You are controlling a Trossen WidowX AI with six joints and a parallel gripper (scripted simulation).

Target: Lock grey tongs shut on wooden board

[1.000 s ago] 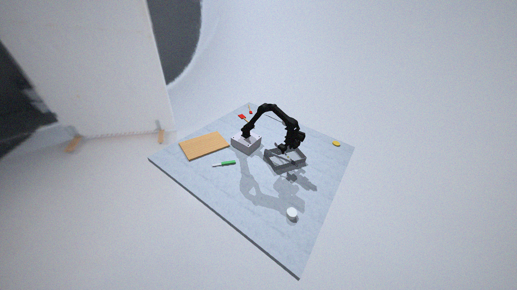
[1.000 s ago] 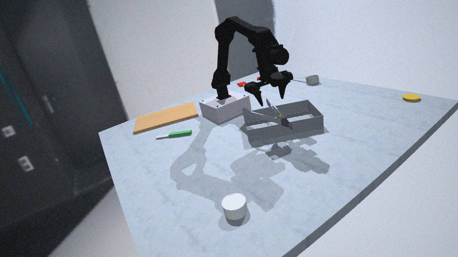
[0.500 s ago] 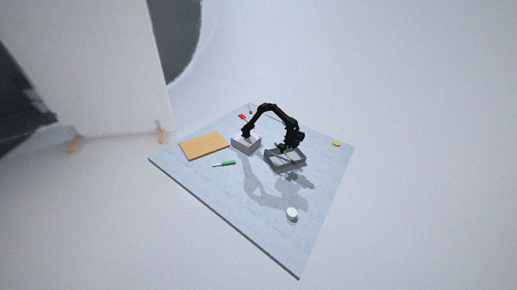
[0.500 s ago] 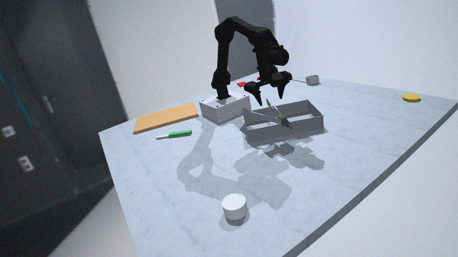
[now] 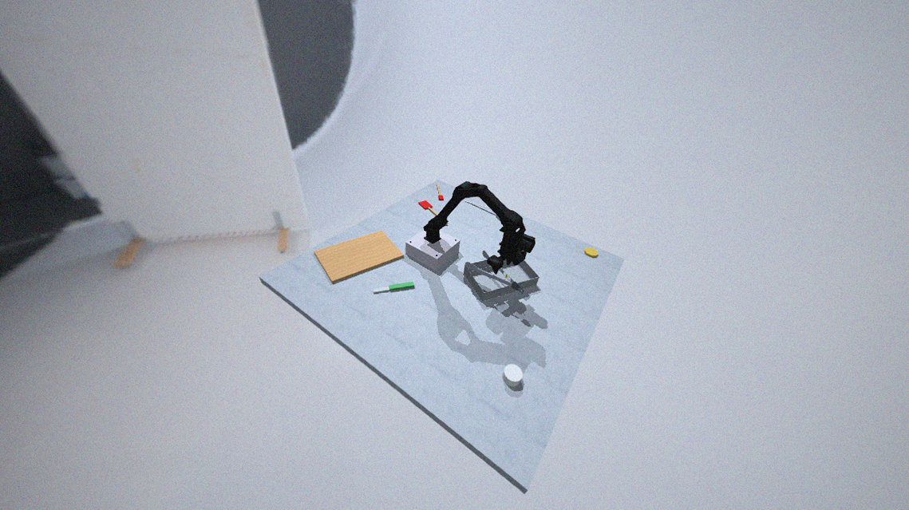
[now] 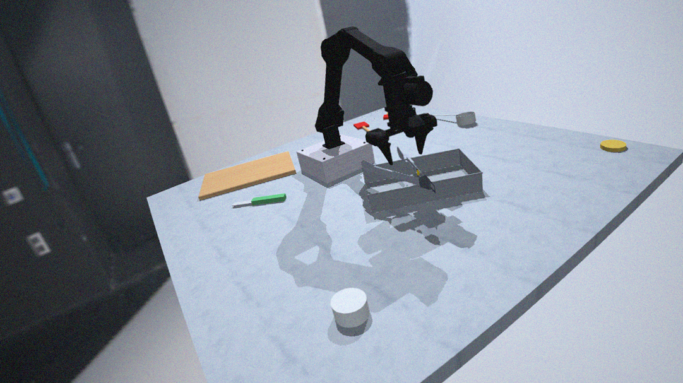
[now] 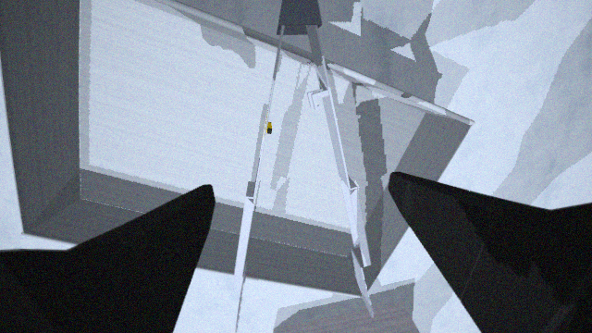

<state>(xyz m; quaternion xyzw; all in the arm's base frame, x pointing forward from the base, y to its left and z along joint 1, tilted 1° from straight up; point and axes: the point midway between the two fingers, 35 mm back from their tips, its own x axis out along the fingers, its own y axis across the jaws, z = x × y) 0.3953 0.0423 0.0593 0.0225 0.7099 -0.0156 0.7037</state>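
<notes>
Now: the grey roasting tin 2 cm behind my gripper tip, 4 cm to the left of it and 8 cm below it. Round my gripper tip: white cylinder: 31 cm ahead, 35 cm to the right, 9 cm below; then wooden board: 60 cm behind, 34 cm to the right, 10 cm below; then yellow disc: 22 cm ahead, 60 cm to the left, 10 cm below.
</notes>
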